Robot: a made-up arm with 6 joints. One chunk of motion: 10 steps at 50 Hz.
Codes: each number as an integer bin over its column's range. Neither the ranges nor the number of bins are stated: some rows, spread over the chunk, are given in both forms.
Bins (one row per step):
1: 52 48 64 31 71 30
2: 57 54 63 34 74 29
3: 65 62 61 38 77 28
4: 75 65 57 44 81 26
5: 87 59 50 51 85 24
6: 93 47 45 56 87 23
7: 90 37 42 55 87 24
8: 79 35 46 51 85 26
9: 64 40 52 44 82 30
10: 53 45 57 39 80 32
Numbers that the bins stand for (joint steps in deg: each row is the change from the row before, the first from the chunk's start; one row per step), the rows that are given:
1: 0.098 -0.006 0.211 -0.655 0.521 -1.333
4: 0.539 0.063 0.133 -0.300 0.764 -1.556
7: 0.827 -0.051 -0.033 0.000 0.909 -1.667
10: 0.117 -0.018 0.133 -0.436 0.739 -1.222
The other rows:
2: 0.194 0.018 0.200 -0.573 0.594 -1.389
3: 0.347 0.051 0.178 -0.464 0.667 -1.444
5: 0.770 0.038 0.056 -0.109 0.861 -1.667
6: 0.885 -0.010 0.000 0.027 0.909 -1.722
8: 0.616 -0.059 0.011 -0.109 0.861 -1.556
9: 0.328 -0.038 0.078 -0.300 0.788 -1.333

